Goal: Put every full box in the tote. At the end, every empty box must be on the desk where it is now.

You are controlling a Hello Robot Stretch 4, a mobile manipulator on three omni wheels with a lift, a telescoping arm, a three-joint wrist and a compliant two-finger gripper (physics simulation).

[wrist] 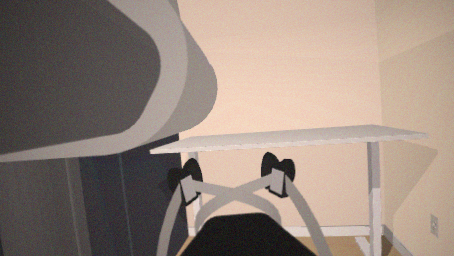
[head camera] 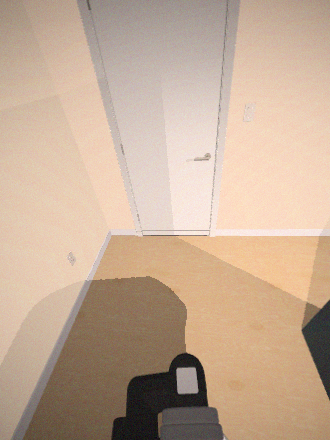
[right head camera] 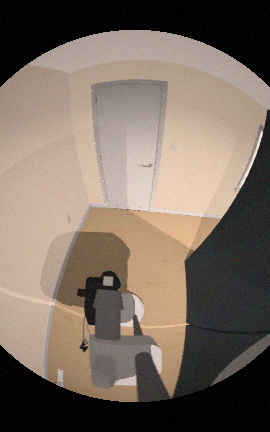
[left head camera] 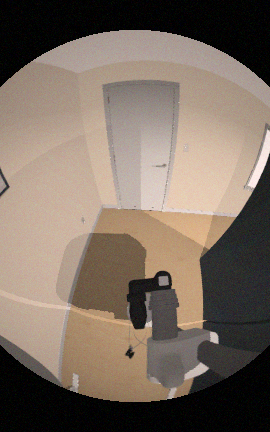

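Note:
My gripper [wrist: 230, 169] [left head camera: 130, 352] [right head camera: 84, 345] is open in the wrist view, its two dark fingertips apart with no object between them. In both side head views it hangs low beside the wrist. A white desk [wrist: 300, 138] shows in the wrist view beyond the fingers, seen nearly edge-on, with its legs on the floor near the far wall. No full or empty box and no tote shows in any view.
A grey door [head camera: 192, 200] [left head camera: 150, 185] [right head camera: 137, 185] with a handle stands ahead of the head camera. A tall dark panel [head camera: 322, 337] [left head camera: 235, 290] [right head camera: 225, 290] [wrist: 145, 195] stands on the right in the head views. A wall [head camera: 40, 200] runs along the left.

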